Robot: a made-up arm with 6 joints. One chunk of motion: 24 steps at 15 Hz.
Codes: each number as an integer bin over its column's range. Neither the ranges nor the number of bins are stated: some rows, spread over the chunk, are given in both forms.
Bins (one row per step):
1: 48 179 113 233 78 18
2: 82 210 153 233 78 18
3: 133 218 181 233 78 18
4: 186 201 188 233 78 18
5: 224 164 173 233 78 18
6: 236 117 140 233 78 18
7: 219 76 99 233 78 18
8: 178 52 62 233 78 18
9: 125 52 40 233 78 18
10: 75 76 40 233 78 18
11: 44 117 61 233 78 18
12: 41 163 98 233 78 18
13: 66 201 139 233 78 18
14: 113 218 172 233 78 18
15: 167 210 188 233 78 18
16: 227 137 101 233 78 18
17: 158 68 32 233 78 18
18: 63 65 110 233 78 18
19: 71 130 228 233 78 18
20: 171 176 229 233 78 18
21: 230 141 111 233 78 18
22: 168 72 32 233 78 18
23: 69 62 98 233 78 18
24: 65 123 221 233 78 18
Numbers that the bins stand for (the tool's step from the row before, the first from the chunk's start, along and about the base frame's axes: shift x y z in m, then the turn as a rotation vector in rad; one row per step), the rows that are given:
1: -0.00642 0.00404 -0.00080 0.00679 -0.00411 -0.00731
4: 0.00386 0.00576 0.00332 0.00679 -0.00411 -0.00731
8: 0.00326 -0.00592 -0.00360 0.00679 -0.00411 -0.00731
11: -0.00672 -0.00082 -0.00365 0.00679 -0.00411 -0.00731
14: -0.00158 0.00710 0.00244 0.00679 -0.00411 -0.00731
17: 0.00177 -0.00467 -0.00524 0.00679 -0.00411 -0.00731
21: 0.00714 0.00106 -0.00091 0.00679 -0.00411 -0.00731
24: -0.00516 -0.00035 0.00513 0.00679 -0.00411 -0.00731
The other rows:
2: -0.00389 0.00647 0.00140 0.00679 -0.00411 -0.00731
3: -0.00009 0.00710 0.00294 0.00679 -0.00411 -0.00731
5: 0.00669 0.00286 0.00250 0.00679 -0.00411 -0.00731
6: 0.00758 -0.00082 0.00069 0.00679 -0.00411 -0.00731
7: 0.00632 -0.00404 -0.00156 0.00679 -0.00411 -0.00731
9: -0.00069 -0.00592 -0.00480 0.00679 -0.00411 -0.00731
10: -0.00441 -0.00404 -0.00480 0.00679 -0.00411 -0.00731
12: -0.00695 0.00278 -0.00162 0.00679 -0.00411 -0.00731
13: -0.00508 0.00576 0.00063 0.00679 -0.00411 -0.00731
15: 0.00244 0.00647 0.00332 0.00679 -0.00411 -0.00731
16: 0.00691 0.00075 -0.00145 0.00679 -0.00411 -0.00731
18: -0.00531 -0.00490 -0.00096 0.00679 -0.00411 -0.00731
19: -0.00471 0.00020 0.00552 0.00679 -0.00411 -0.00731
20: 0.00274 0.00380 0.00557 0.00679 -0.00411 -0.00731
22: 0.00252 -0.00435 -0.00524 0.00679 -0.00411 -0.00731
23: -0.00486 -0.00514 -0.00162 0.00679 -0.00411 -0.00731

